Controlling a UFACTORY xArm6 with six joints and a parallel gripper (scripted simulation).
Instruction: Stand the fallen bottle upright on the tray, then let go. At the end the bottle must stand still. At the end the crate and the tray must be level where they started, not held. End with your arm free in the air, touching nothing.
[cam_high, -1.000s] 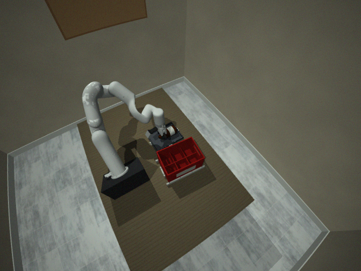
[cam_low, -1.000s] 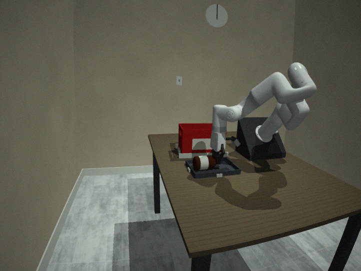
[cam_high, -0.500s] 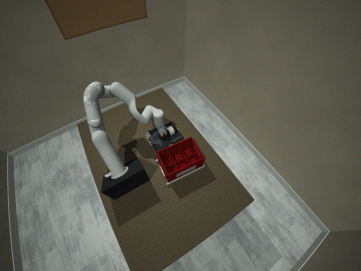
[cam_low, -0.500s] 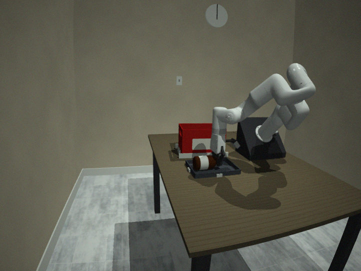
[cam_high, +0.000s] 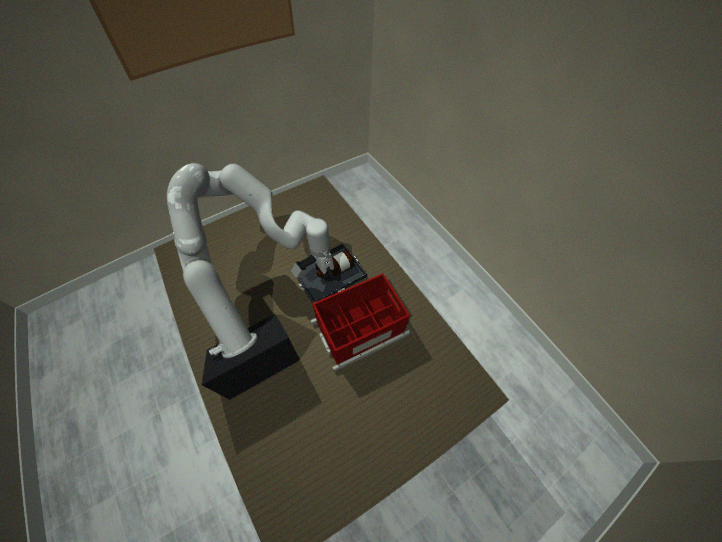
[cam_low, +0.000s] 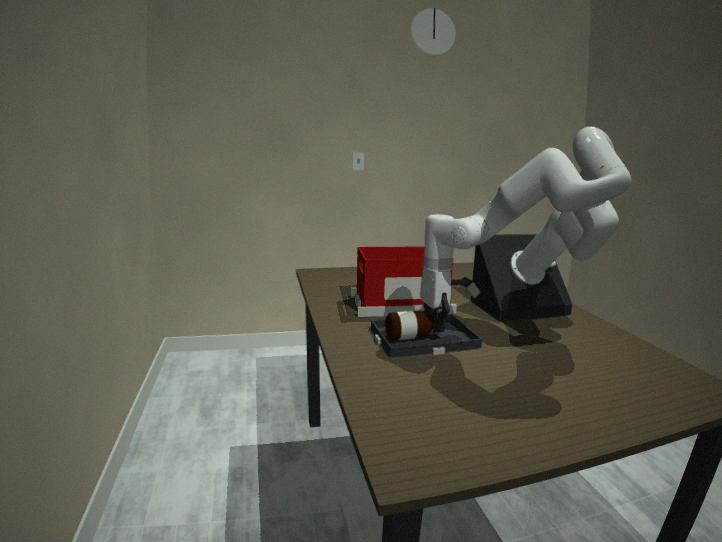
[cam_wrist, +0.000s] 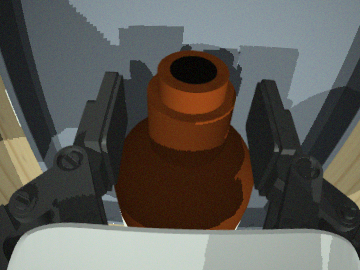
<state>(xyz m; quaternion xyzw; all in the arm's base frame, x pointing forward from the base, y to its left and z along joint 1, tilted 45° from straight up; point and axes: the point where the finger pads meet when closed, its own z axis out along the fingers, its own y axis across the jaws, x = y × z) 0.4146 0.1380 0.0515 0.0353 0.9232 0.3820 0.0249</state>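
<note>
My gripper is now 30 mm short of the dark grey tray and 30 mm above it. The rest, counted from my hand: brown bottle (50 mm ahead); then red crate (20 mm behind, 270 mm to the right, 40 mm above).
</note>
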